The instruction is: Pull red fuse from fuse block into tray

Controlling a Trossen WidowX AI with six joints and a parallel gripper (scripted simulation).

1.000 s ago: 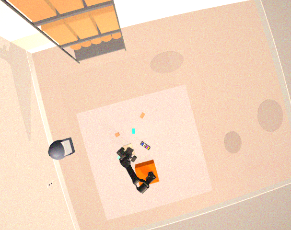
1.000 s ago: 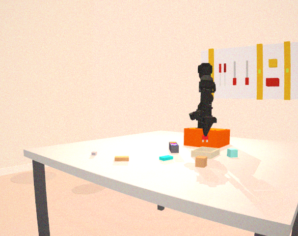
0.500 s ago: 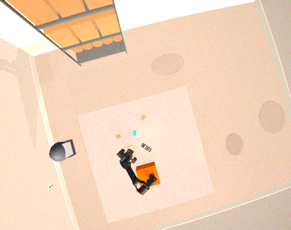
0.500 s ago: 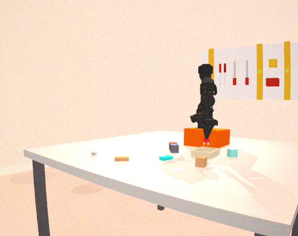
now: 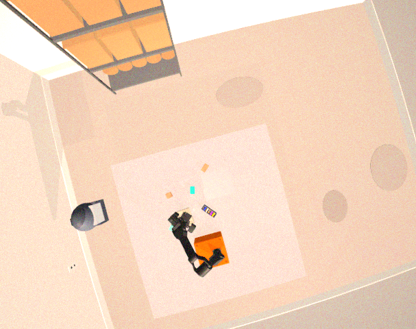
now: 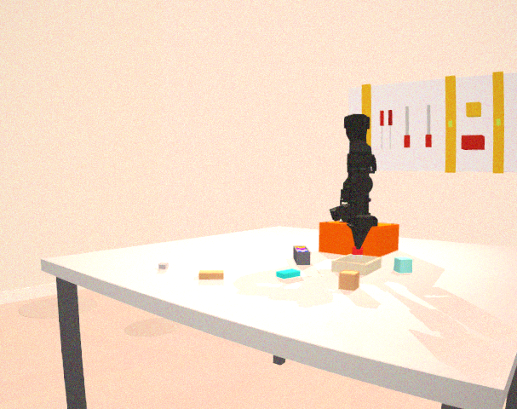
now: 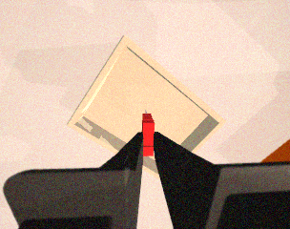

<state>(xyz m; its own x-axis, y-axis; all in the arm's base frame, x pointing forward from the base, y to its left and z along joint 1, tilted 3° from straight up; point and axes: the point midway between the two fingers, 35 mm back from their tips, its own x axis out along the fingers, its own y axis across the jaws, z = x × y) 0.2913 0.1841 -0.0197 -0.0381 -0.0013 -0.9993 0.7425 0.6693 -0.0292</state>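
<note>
The cream tray is 60 mm below my gripper tip. Round my gripper tip: flat cyan block 190 mm ahead, 100 mm to the right, 50 mm below; then teal block 60 mm behind, 120 mm to the left, 40 mm below; then flat tan block 340 mm ahead, 240 mm to the right, 50 mm below.
</note>
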